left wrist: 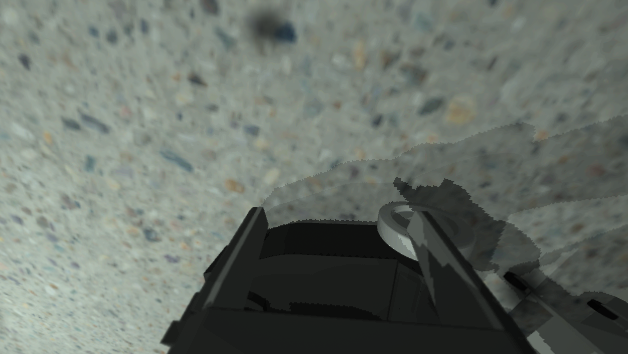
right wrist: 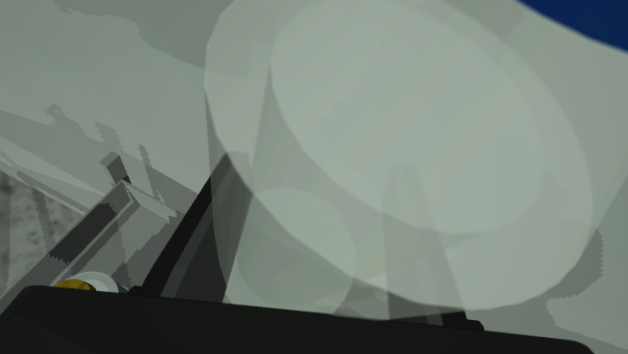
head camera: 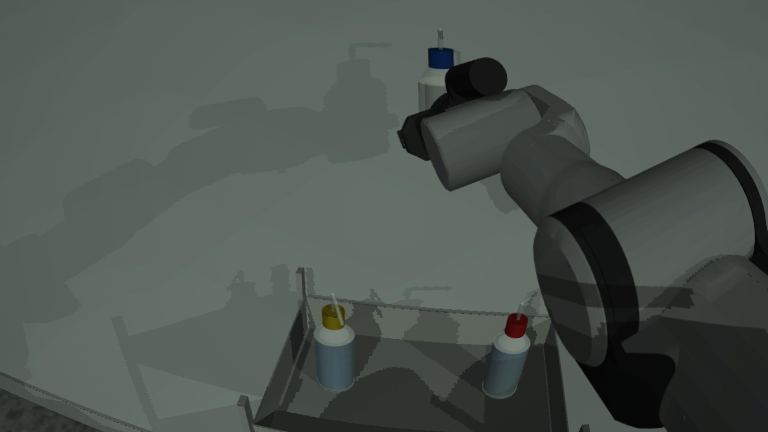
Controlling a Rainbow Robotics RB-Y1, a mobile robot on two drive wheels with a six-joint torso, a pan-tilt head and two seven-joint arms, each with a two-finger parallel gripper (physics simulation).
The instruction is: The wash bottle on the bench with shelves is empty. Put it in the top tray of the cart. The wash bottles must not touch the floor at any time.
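Frame: origin at the robot's base, x ahead, y left, z up, level; metres.
Seen in the pictures: left gripper, fingertip midpoint: point(left wrist: 335, 218); right gripper, fingertip midpoint: point(right wrist: 317, 176).
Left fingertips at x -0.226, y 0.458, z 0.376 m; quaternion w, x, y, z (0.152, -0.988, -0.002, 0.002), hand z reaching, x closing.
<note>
A point is followed by its place in that frame.
The empty wash bottle point(head camera: 431, 91) {x 0.513, y -0.212, z 1.115 m} point(right wrist: 410, 115), translucent white with a blue cap, is upright in the head view, partly hidden by my right arm. My right gripper point(right wrist: 317, 176) {x 0.557, y -0.239, z 1.058 m} is shut on its body; the fingers show through it in the right wrist view. The cart's top tray point(head camera: 456, 328) {x 0.585, y -0.311, z 0.698 m} point(right wrist: 90, 240) {x 0.596, y -0.044, z 0.668 m} is low in the head view, below the held bottle in the picture. A yellow-capped bottle point(head camera: 335, 365) {x 0.487, y -0.094, z 0.725 m} point(right wrist: 102, 281) {x 0.537, y -0.108, z 0.773 m} stands at the tray's left and a red-capped bottle point(head camera: 504, 370) {x 0.423, y -0.337, z 0.729 m} at its right. My left gripper point(left wrist: 335, 218) {x -0.226, y 0.458, z 0.376 m} is open and empty, above the floor.
A pale wall point(head camera: 161, 64) {x 0.800, y 0.187, z 1.125 m} with shadows of arm, bottle and cart lies behind. A corner post point(head camera: 300, 282) {x 0.660, y -0.061, z 0.764 m} rises at the tray's back left. Speckled floor point(left wrist: 150, 100) {x -0.735, y 0.583, z 0.001 m}, a grey wheel point(left wrist: 395, 232) and grey bars point(left wrist: 565, 320) {x 0.351, y 0.051, z 0.151 m} show in the left wrist view.
</note>
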